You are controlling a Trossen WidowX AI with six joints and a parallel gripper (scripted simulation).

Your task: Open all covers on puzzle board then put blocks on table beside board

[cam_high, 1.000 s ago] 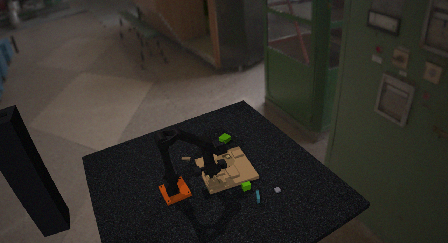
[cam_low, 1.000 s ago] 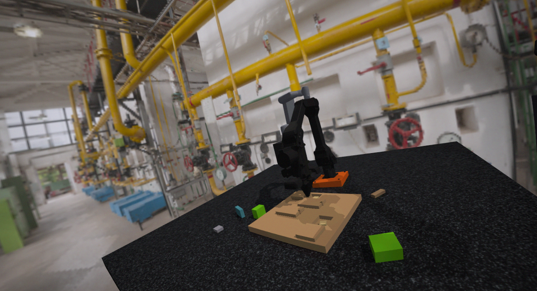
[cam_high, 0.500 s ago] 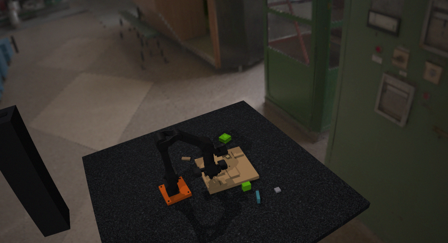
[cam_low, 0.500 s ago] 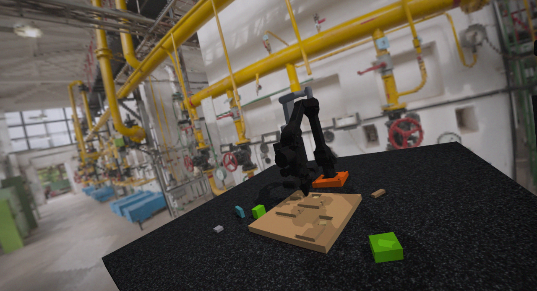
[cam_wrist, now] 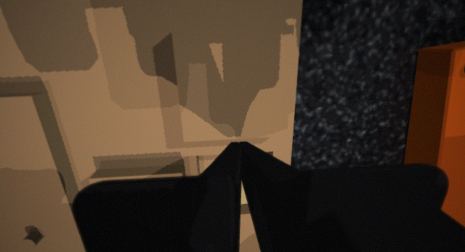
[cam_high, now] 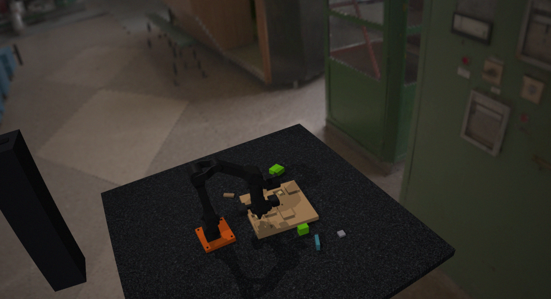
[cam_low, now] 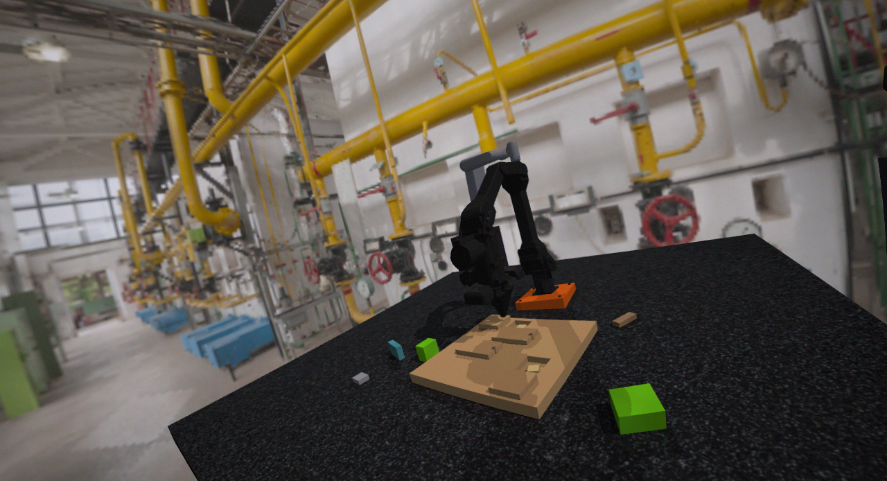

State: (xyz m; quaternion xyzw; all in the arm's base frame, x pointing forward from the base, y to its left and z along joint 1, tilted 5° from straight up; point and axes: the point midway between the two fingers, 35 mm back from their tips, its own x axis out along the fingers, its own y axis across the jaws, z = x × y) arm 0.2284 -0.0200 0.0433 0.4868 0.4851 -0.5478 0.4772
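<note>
Now: the tan puzzle board 11 cm ahead of my gripper tip, 5 cm to the left of it and 2 cm below it. From my gripper tip the other things lie so: teal block: 23 cm to the right, 17 cm ahead, 2 cm below; grey block: 29 cm ahead, 23 cm to the right, 4 cm below; small green cube: 15 cm ahead, 13 cm to the right, 2 cm below.
</note>
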